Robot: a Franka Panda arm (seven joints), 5 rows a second.
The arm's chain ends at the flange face. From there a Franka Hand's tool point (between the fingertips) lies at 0.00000 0.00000 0.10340 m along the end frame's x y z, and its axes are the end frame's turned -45 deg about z.
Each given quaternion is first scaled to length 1.
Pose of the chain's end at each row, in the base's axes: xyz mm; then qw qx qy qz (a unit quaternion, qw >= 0):
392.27 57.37 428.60 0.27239 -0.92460 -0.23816 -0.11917
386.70 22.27 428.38 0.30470 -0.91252 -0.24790 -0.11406
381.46 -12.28 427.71 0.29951 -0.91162 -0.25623 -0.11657
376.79 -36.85 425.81 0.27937 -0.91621 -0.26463 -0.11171
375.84 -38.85 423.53 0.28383 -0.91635 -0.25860 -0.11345
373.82 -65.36 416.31 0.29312 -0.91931 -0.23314 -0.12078
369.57 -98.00 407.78 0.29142 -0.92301 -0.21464 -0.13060
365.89 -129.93 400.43 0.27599 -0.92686 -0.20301 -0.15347
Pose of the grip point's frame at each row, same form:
401.64 115.32 343.48 0.20605 -0.76308 -0.57386 -0.21434
392.60 85.62 346.87 0.23786 -0.74819 -0.57824 -0.22198
387.57 50.36 345.67 0.23210 -0.74417 -0.58559 -0.22231
382.67 22.20 341.13 0.21536 -0.74520 -0.59511 -0.21012
382.16 21.00 339.45 0.21881 -0.74763 -0.58959 -0.21343
382.65 -3.81 333.70 0.22459 -0.76012 -0.56720 -0.22376
381.56 -36.58 325.47 0.21926 -0.77061 -0.55152 -0.23218
383.72 -70.59 317.65 0.19625 -0.77862 -0.54225 -0.24740

